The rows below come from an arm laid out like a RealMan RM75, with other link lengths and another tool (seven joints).
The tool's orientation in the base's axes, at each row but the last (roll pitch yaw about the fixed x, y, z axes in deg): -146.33 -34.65 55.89; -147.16 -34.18 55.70; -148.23 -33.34 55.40; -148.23 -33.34 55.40; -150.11 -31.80 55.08; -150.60 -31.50 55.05; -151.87 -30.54 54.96; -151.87 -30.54 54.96
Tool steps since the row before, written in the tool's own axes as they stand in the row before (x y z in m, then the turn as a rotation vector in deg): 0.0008 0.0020 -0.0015 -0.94 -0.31 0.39; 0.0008 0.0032 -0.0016 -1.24 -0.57 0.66; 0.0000 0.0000 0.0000 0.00 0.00 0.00; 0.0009 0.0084 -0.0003 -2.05 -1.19 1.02; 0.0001 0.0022 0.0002 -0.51 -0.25 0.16; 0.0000 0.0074 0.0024 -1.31 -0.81 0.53; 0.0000 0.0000 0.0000 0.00 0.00 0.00; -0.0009 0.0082 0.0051 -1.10 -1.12 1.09
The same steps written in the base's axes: 0.0024 -0.0009 0.0006 -0.78 -0.30 -0.66; 0.0034 -0.0013 0.0001 -1.19 -0.26 -0.90; 0.0000 0.0000 0.0000 0.00 0.00 0.00; 0.0077 -0.0016 -0.0030 -2.17 -0.42 -1.33; 0.0019 -0.0004 -0.0010 -0.49 -0.18 -0.28; 0.0060 -0.0006 -0.0049 -1.41 -0.33 -0.74; 0.0000 0.0000 0.0000 0.00 0.00 0.00; 0.0059 0.0001 -0.0077 -1.65 0.27 -0.93
